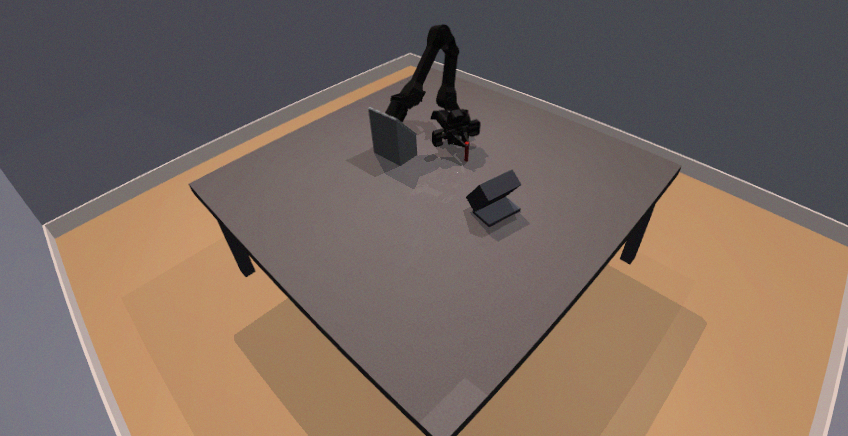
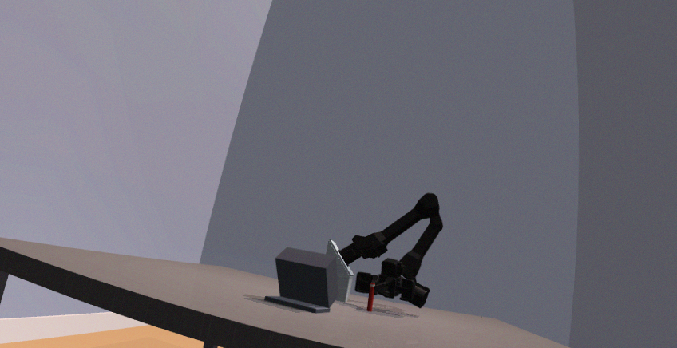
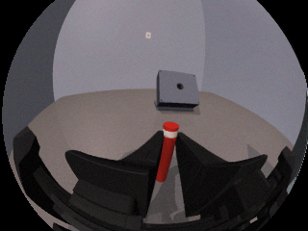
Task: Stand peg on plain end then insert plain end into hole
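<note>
My gripper tip is 10 mm above the red peg. The rest, counted from my gripper tip: sloped panel (210 mm ahead, 170 mm to the right); flat base plate (230 mm ahead, 170 mm to the right, 60 mm below).
</note>
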